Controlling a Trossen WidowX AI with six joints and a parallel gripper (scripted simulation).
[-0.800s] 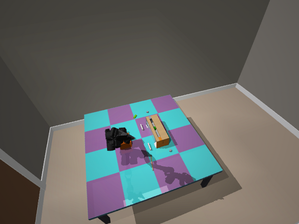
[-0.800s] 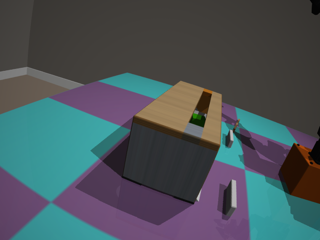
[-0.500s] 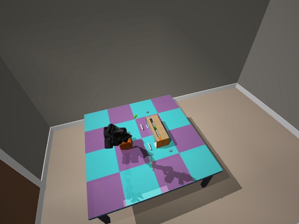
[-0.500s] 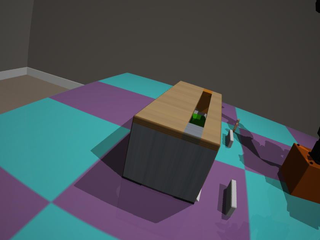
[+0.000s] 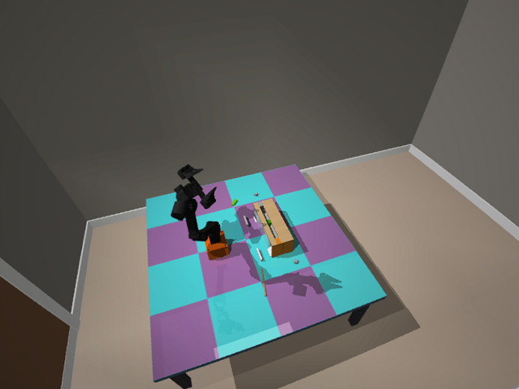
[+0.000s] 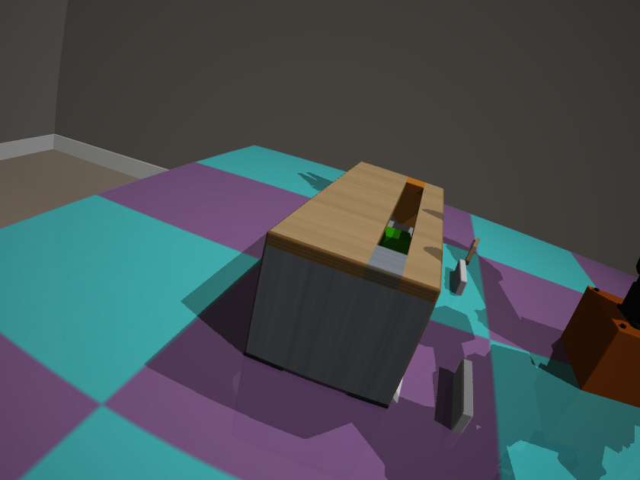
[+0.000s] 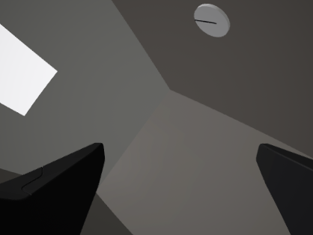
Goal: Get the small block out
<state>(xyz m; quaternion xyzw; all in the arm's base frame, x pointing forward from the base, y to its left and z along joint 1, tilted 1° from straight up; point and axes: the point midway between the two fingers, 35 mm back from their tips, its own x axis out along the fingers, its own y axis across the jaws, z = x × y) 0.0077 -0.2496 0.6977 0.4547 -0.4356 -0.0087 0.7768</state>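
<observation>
Now: the green block 340 mm ahead of my gripper tip, 280 mm to the left of it and 730 mm below it. From my gripper tip the other things lie so: wooden-topped box: 320 mm ahead, 260 mm to the left, 750 mm below; thin brown stick: 180 mm ahead, 70 mm to the right, 810 mm below.
</observation>
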